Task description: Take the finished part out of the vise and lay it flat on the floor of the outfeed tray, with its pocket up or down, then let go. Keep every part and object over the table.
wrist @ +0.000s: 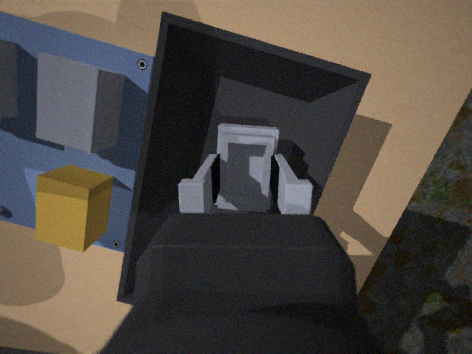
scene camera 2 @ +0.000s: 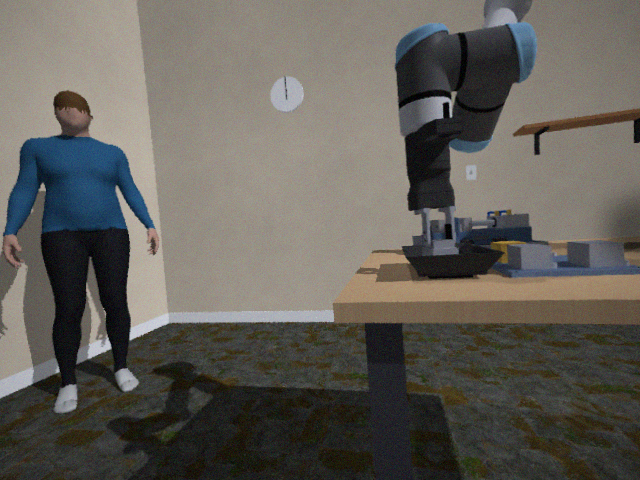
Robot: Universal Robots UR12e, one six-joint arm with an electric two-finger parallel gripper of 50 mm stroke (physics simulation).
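Places are measured from the arm's base along level axes (x left, y back, z up), in centimetres.
Pixels of known places: gripper, fingertip midpoint: (wrist: 245, 169) (scene camera 2: 439, 244).
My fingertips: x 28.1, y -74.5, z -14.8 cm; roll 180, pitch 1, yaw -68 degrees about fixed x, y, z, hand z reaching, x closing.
Behind a point stands the place of what it marks.
The finished part (scene camera 2: 443, 244) @[y -73.9, x 30.4, z -14.7 cm] (wrist: 248, 131) @[y -73.8, x 30.5, z -15.4 cm] is a grey block with a rectangular pocket. The gripper (scene camera 2: 438, 239) @[y -74.5, x 28.1, z -14.8 cm] (wrist: 245, 175) @[y -74.5, x 28.1, z -14.8 cm] is shut on its two sides and holds it about level, pocket up, low inside the black outfeed tray (scene camera 2: 457, 266) @[y -72.2, x 34.7, z -17.9 cm] (wrist: 260, 65) @[y -72.8, x 34.8, z -17.0 cm]. Another light grey piece (scene camera 2: 433, 251) @[y -75.6, x 31.3, z -15.7 cm] shows low in the tray, just below the held part in the scene view. Whether the two touch, and whether the held part meets the tray floor, cannot be told. The blue and grey vise (scene camera 2: 496, 235) @[y -59.5, x -9.8, z -15.9 cm] stands behind the tray; its jaws are partly hidden.
A blue plate (scene camera 2: 566, 271) @[y -57.5, x 31.7, z -19.4 cm] (wrist: 142, 165) beside the tray carries grey blocks (scene camera 2: 529, 256) @[y -61.6, x 30.3, z -17.2 cm] (wrist: 65, 102) @[y -61.0, x 27.4, z -15.7 cm] and a yellow block (scene camera 2: 500, 252) (wrist: 62, 210). The table edge (scene camera 2: 465, 311) @[y -72.5, x 48.0, z -21.4 cm] runs near the tray's other side. A person (scene camera 2: 82, 183) stands by the wall.
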